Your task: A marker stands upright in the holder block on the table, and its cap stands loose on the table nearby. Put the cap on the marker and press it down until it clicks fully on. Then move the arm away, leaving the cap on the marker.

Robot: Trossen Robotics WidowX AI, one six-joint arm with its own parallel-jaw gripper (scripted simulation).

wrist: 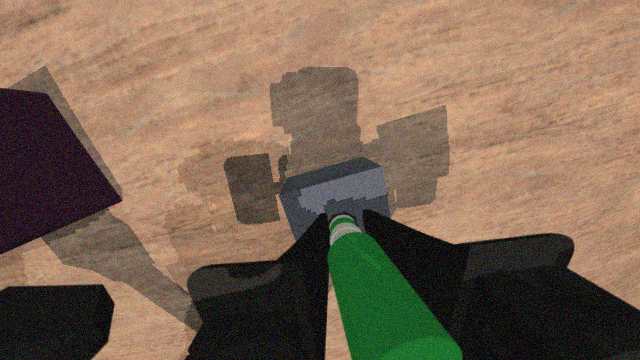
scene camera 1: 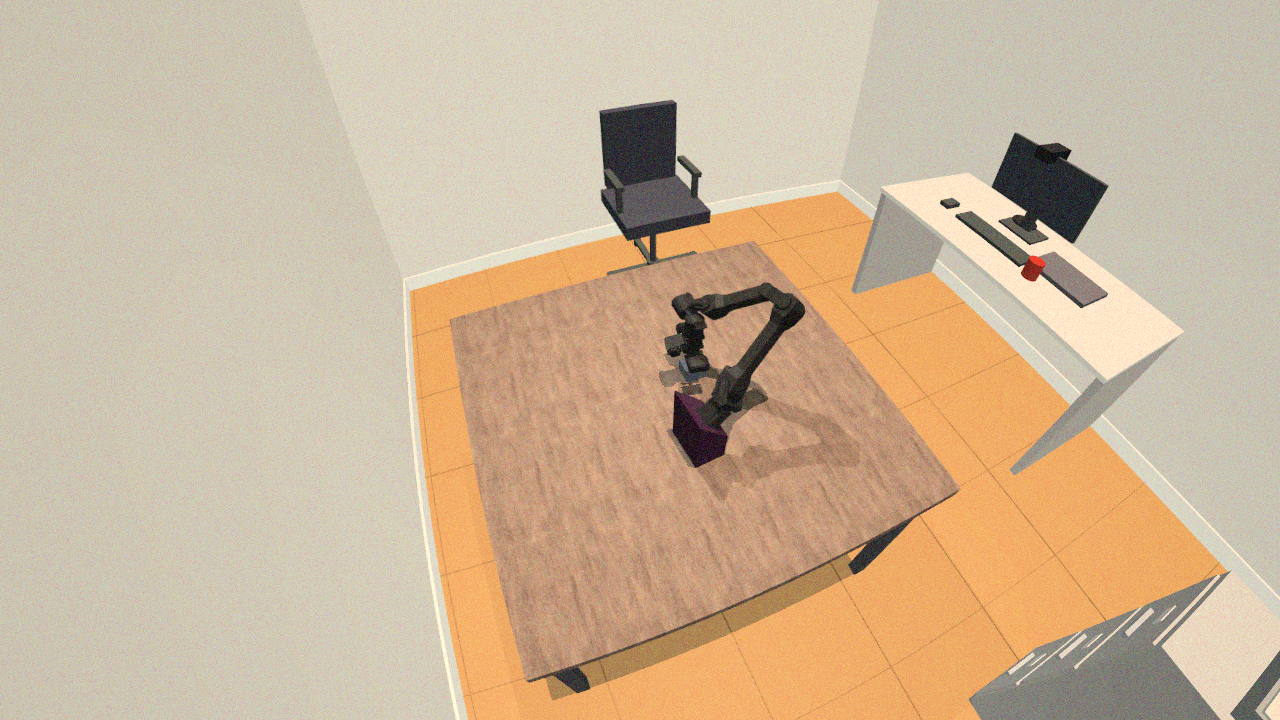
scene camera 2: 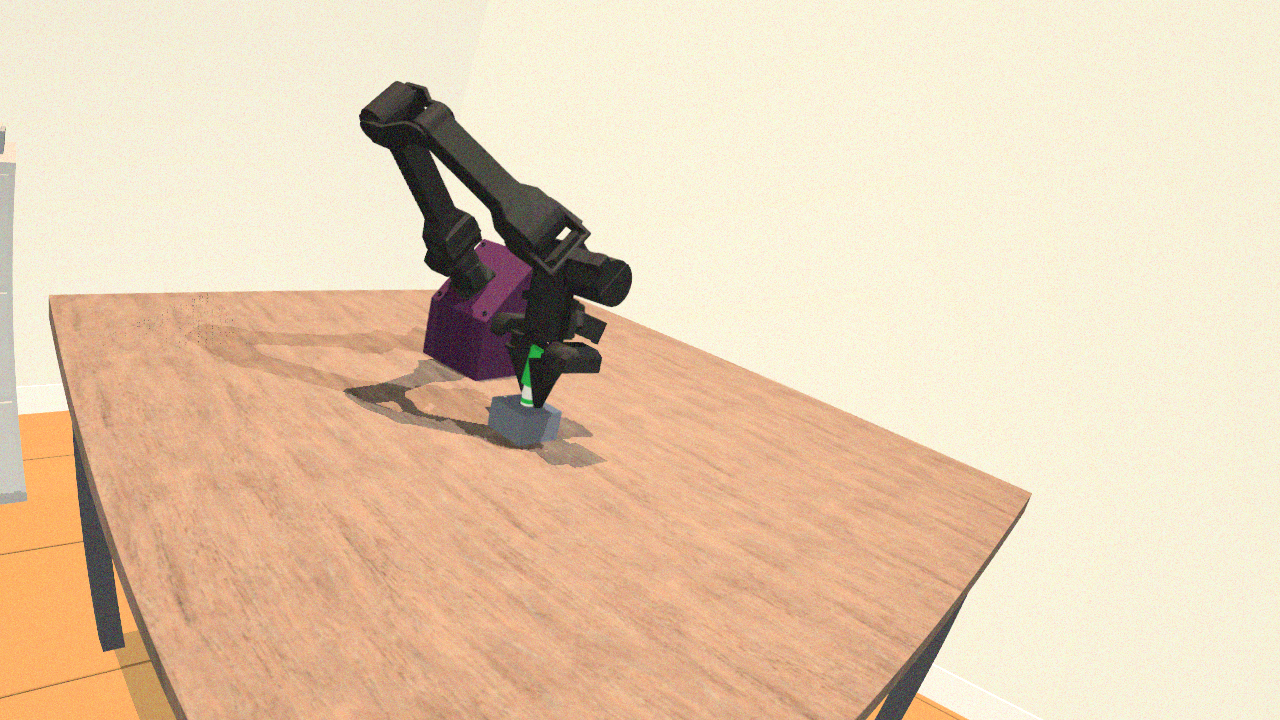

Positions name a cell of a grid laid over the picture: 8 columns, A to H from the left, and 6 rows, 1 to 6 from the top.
Labels:
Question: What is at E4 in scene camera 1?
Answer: My gripper.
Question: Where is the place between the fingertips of my gripper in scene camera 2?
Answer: D4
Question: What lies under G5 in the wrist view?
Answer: My gripper.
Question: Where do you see a green cap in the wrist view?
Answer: E6

